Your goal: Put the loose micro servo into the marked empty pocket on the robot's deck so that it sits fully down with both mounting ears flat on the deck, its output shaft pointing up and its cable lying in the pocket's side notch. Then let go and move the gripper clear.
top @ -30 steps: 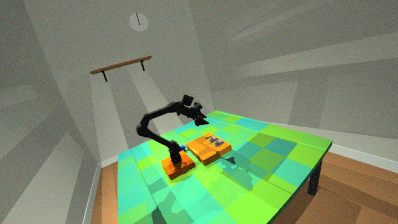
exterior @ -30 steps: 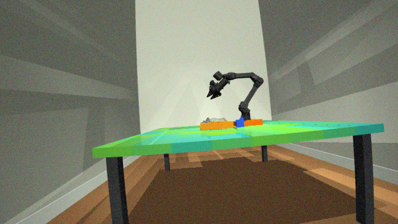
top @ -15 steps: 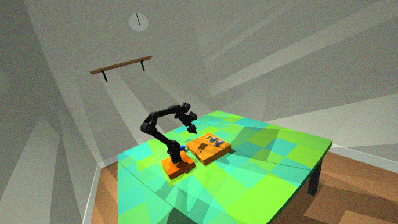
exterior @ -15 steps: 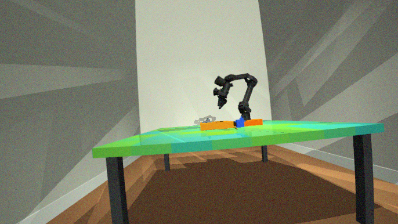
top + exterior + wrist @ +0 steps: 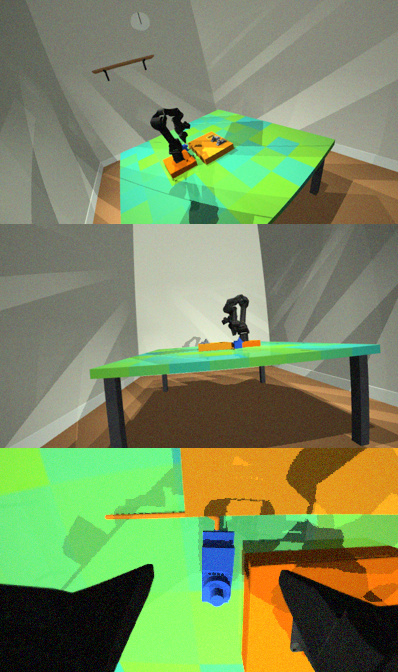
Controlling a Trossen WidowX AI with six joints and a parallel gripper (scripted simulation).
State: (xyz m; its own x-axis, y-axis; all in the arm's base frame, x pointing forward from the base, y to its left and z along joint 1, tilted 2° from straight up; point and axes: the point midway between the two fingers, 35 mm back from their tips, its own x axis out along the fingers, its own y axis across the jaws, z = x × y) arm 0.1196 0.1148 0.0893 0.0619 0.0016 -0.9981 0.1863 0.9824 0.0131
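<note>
Right now the orange deck is 100 mm ahead of my gripper tip, 140 mm to the right of it and 70 mm below it.
</note>
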